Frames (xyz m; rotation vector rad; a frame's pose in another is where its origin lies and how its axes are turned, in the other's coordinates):
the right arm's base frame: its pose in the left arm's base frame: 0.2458 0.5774 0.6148 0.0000 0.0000 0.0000
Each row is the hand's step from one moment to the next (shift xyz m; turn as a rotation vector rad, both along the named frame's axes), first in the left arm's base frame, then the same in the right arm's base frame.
Working: the left arm's base frame: its pose in the right arm's base frame: -0.2458 -0.5774 -0.6148 0.0000 0.0000 0.0000

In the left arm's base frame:
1: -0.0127 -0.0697 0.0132 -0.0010 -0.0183 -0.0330
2: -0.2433 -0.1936 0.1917 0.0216 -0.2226 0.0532
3: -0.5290 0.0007 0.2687 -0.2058 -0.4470 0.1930
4: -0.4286 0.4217 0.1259 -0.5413 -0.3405 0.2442
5: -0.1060 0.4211 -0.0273 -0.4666 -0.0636 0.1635
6: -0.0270 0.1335 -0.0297 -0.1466 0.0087 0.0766
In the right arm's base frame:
1: -0.0127 -0.0697 0.0132 -0.0010 -0.0183 -0.0330
2: -0.2433 -0.1936 0.1917 0.0216 -0.2226 0.0532
3: -0.5290 0.0007 0.2687 -0.2058 -0.4470 0.1930
4: -0.4286 0.4217 0.1259 -0.5413 -0.3405 0.2442
5: -0.1060 0.4211 -0.0273 -0.4666 -0.0636 0.1635
6: -0.0270 0.1335 -0.0297 -0.1466 0.0087 0.0766

